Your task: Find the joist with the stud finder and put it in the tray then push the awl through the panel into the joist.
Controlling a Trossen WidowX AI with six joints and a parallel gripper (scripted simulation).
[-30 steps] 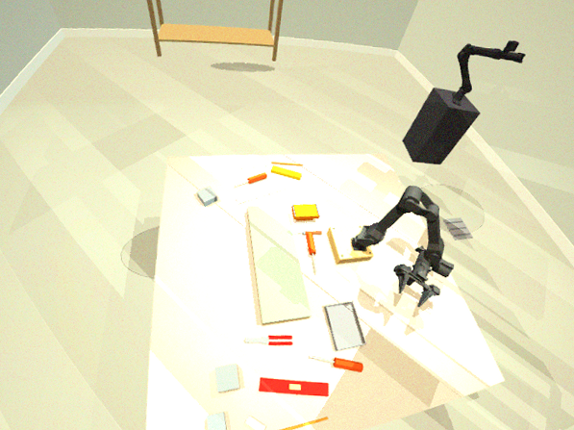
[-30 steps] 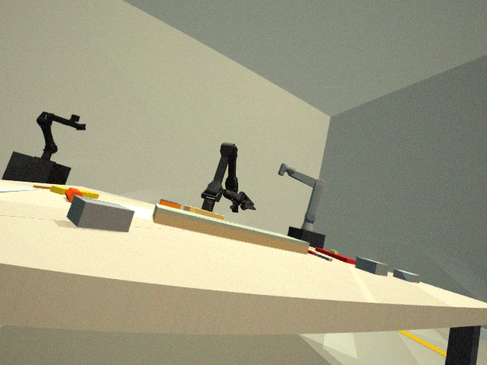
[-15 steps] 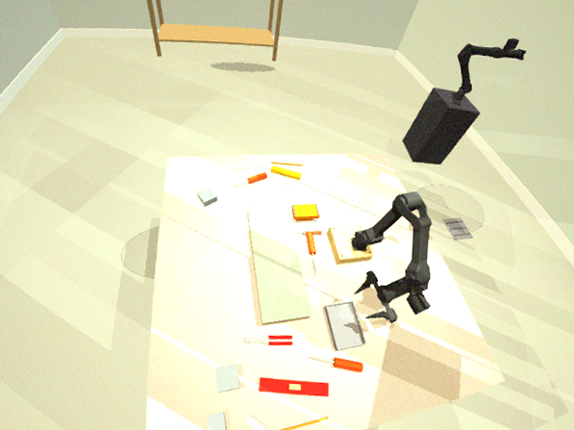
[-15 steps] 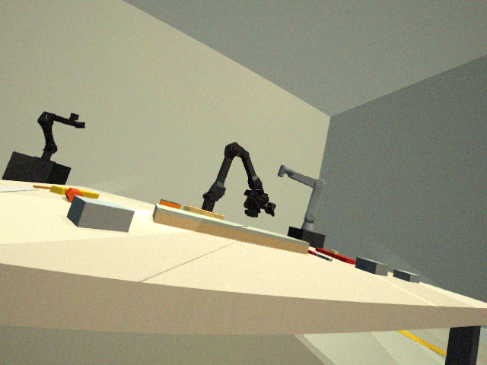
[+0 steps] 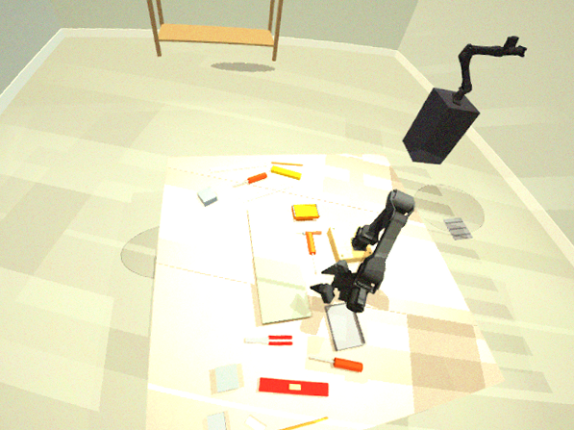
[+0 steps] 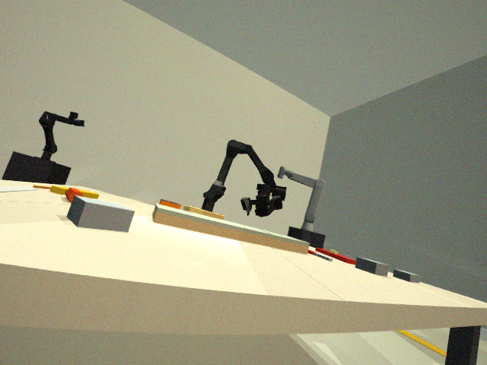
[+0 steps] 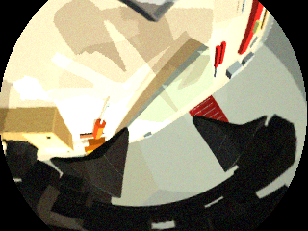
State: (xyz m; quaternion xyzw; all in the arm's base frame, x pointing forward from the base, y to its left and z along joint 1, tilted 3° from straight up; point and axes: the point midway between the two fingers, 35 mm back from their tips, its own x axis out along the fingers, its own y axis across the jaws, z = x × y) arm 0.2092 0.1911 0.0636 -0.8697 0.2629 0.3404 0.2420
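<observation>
My gripper tip is 1 cm short of the orange stud finder, 36 cm to the left of it and 8 cm above it. Also, from my gripper tip: yellow bar (6 cm ahead, 64 cm to the right, 9 cm below); grey tray (12 cm behind, 15 cm to the left, 8 cm below); red level (9 cm ahead, 35 cm to the left, 8 cm below).
</observation>
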